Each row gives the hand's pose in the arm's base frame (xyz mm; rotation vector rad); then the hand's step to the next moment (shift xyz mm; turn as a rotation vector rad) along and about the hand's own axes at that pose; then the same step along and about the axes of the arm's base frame.
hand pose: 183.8 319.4 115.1 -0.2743 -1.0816 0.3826
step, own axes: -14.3 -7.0 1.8 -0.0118 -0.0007 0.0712
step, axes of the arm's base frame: -6.4 -12.4 -7.9 -0.0685 -0.0035 0.0226
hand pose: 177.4 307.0 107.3 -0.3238 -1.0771 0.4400
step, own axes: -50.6 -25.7 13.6 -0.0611 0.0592 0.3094
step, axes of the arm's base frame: -27.7 -46.8 -21.2 -0.3130 0.0339 0.0620
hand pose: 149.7 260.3 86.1 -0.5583 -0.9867 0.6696
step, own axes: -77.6 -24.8 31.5 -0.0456 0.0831 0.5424
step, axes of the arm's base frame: -51.6 -69.4 -12.5 -0.5197 0.0904 0.1578
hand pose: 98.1 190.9 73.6 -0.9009 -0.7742 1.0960
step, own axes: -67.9 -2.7 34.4 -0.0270 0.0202 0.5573
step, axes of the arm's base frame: -47.9 -58.0 11.7 -0.5025 0.0992 0.2222
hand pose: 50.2 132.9 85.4 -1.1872 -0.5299 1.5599
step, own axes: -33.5 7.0 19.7 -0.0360 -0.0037 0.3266
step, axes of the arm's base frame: -22.3 -28.2 16.2 -0.2882 0.0451 0.1512
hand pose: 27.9 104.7 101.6 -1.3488 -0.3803 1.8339
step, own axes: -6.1 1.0 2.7 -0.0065 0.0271 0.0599
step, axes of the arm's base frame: -2.2 -4.6 4.4 -0.0647 -0.0091 0.0096
